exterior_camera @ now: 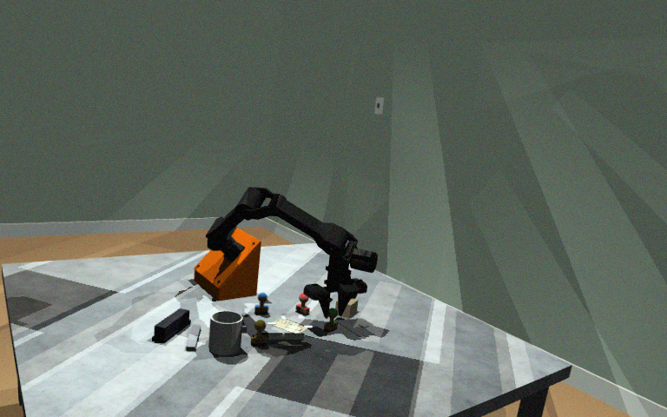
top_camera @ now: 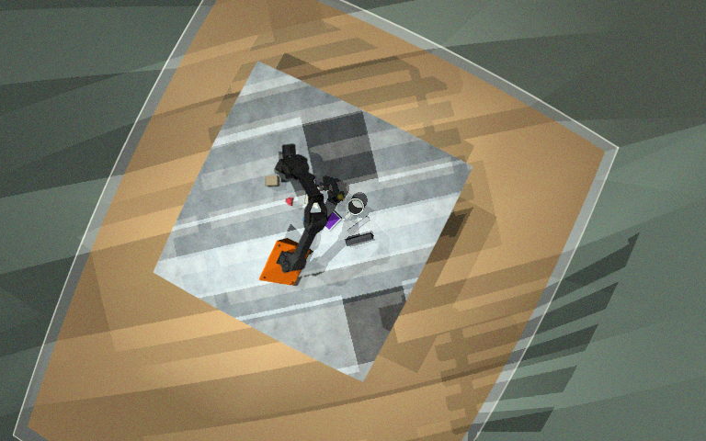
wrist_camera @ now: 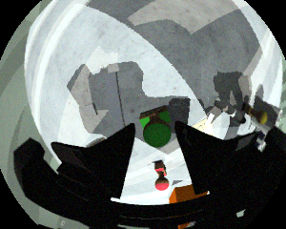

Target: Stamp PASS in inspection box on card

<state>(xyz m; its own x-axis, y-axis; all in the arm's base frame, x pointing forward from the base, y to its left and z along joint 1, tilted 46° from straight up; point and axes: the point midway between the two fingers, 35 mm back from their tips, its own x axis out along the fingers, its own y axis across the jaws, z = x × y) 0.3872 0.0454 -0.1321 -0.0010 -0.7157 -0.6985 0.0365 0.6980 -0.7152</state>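
Right now the green-knobbed stamp is 2 cm below my gripper tip. Also, from my gripper tip: cream card: 7 cm behind, 10 cm to the right, 4 cm below; then small cardboard box: 8 cm behind, 12 cm to the left, 2 cm below; then red-knobbed stamp: 14 cm behind, 1 cm to the right, 2 cm below.
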